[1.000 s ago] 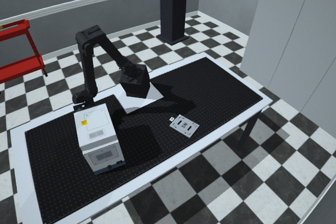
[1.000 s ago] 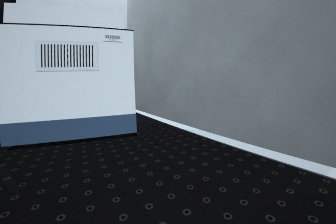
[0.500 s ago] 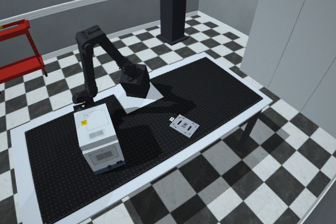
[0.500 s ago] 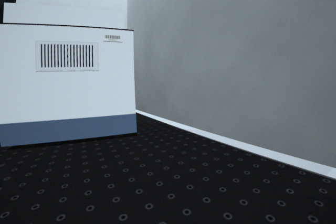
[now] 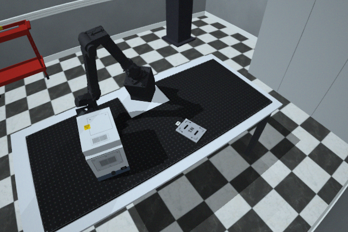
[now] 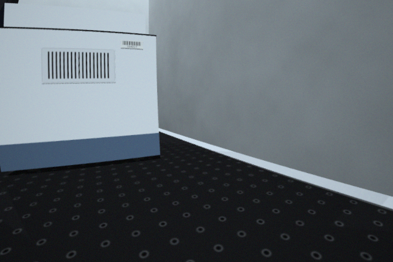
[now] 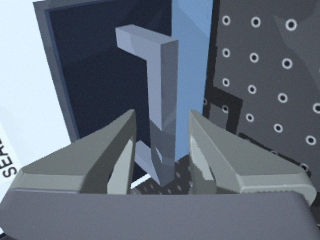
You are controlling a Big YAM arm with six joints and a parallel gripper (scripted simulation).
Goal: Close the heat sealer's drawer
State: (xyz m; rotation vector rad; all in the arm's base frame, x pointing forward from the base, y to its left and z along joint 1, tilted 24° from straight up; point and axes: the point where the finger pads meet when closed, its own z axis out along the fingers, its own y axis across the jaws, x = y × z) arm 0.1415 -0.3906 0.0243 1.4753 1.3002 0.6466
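Now: the dark blue drawer 10 cm ahead of my hand, 3 cm to the right of it and 1 cm below it. Round my hand: tiny tag 24 cm ahead, 44 cm to the left, 9 cm below.
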